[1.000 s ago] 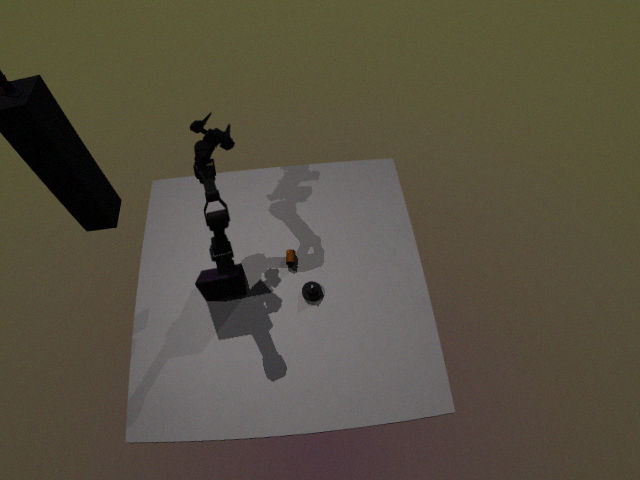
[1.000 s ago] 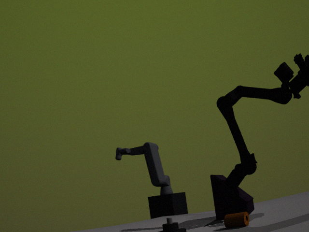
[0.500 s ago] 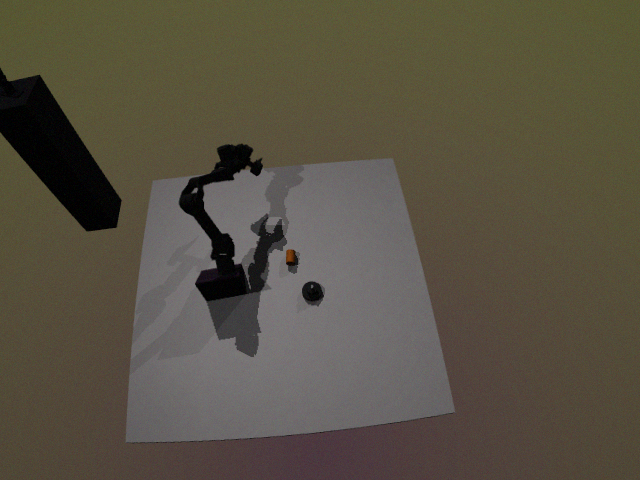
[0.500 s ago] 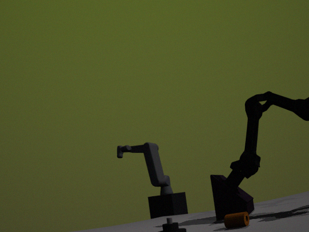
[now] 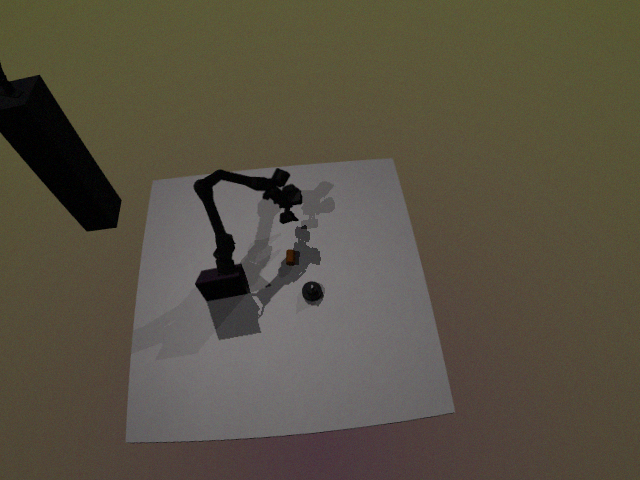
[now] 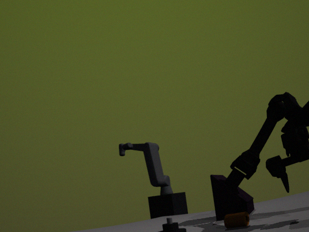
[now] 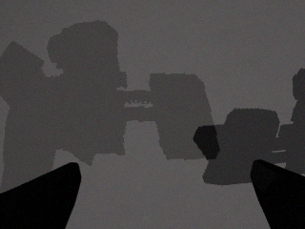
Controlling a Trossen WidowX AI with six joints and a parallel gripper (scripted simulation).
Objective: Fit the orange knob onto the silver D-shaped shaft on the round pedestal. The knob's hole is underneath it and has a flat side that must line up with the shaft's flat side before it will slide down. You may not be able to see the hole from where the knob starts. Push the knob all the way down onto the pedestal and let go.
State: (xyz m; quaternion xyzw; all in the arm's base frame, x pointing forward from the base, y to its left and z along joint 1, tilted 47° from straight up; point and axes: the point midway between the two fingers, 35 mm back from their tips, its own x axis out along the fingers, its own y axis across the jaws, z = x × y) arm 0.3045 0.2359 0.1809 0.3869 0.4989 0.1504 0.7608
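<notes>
My gripper tip is 210 mm to the left of the orange knob, 60 mm past it and 50 mm above it. Also, from my gripper tip: round pedestal (370 mm to the right, 40 mm below, 20 mm ahead).
</notes>
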